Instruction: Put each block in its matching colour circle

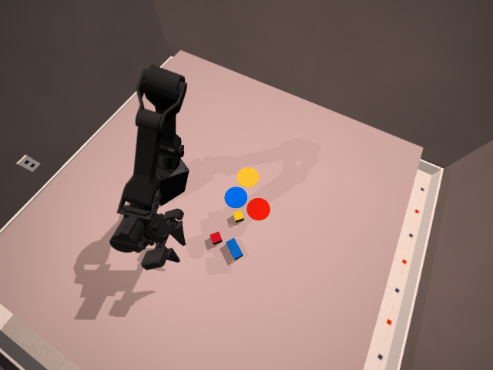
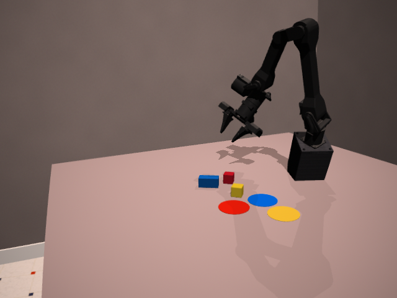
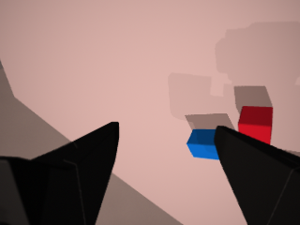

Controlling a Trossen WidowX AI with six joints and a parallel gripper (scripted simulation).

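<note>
Right now the yellow block is 18 cm to the left of my hand, 14 cm below it and 13 cm ahead of it. The rest, counted from my hand: blue block: 15 cm ahead, 14 cm below, 7 cm to the left; then blue circle: 26 cm to the left, 16 cm below, 9 cm ahead; then red block: 14 cm below, 8 cm to the left, 8 cm ahead.
</note>
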